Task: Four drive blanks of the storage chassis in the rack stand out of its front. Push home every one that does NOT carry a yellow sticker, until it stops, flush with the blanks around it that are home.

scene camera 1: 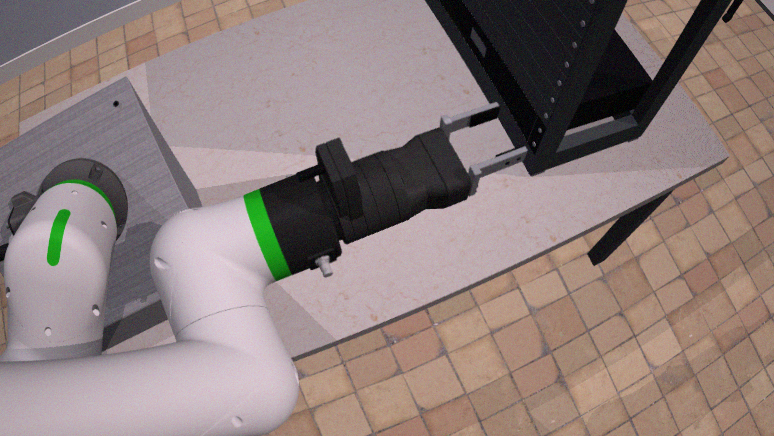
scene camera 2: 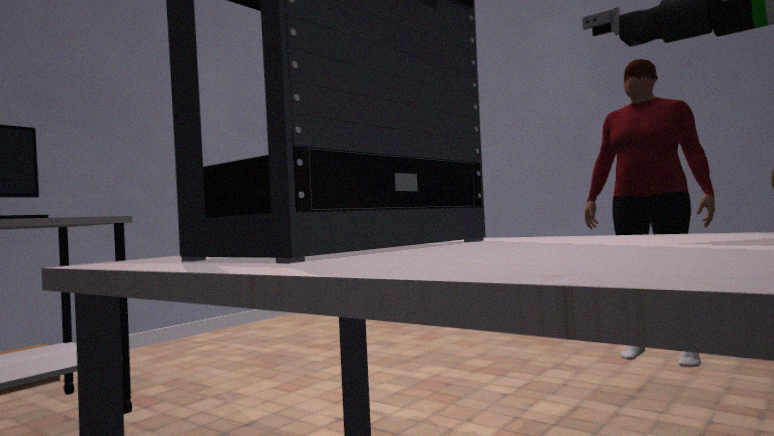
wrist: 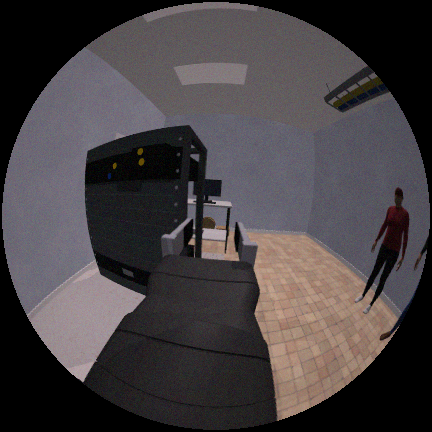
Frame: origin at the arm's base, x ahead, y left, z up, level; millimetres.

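Where they show: gripper, between the fingertips: (scene camera 1: 510,130) (scene camera 2: 588,27) (wrist: 213,228); arm's base, origin of its link: (scene camera 1: 82,206).
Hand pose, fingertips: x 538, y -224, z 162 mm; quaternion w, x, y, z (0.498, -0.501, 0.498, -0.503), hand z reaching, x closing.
Each offset is from my fingertips to the top centre of the thing. "spot": to the spot under its first point. Level surfaces: height alone.
The storage chassis {spot: 177 mm ahead, 142 mm left, 86 mm up} (wrist: 165,169) is the black band near the top of the dark rack (scene camera 1: 576,83) (scene camera 2: 277,135) (wrist: 183,200). In the wrist view it carries three yellow stickers, a left one {spot: 150 mm ahead, 307 mm left, 106 mm up} (wrist: 114,165), an upper one {spot: 145 mm ahead, 206 mm left, 134 mm up} (wrist: 140,151) and a lower one {spot: 144 mm ahead, 199 mm left, 106 mm up} (wrist: 141,161), plus a blue sticker {151 mm ahead, 332 mm left, 88 mm up} (wrist: 109,176). The blanks' edges and how far each stands out are too dark and small to tell. My gripper (scene camera 1: 509,131) (scene camera 2: 587,25) (wrist: 213,228) is open and empty, held high in front of the rack near its right front post, below the chassis's level in the wrist view. The scene cameras do not show the chassis front.
A black unit (scene camera 2: 352,184) with a grey label sits at the rack's bottom. The rack stands on a pale table {408 mm down} (scene camera 1: 379,86) (scene camera 2: 541,265). Plain dark panels fill the rack front between that unit and the chassis. A person in red (scene camera 2: 649,146) (wrist: 395,227) stands in the background.
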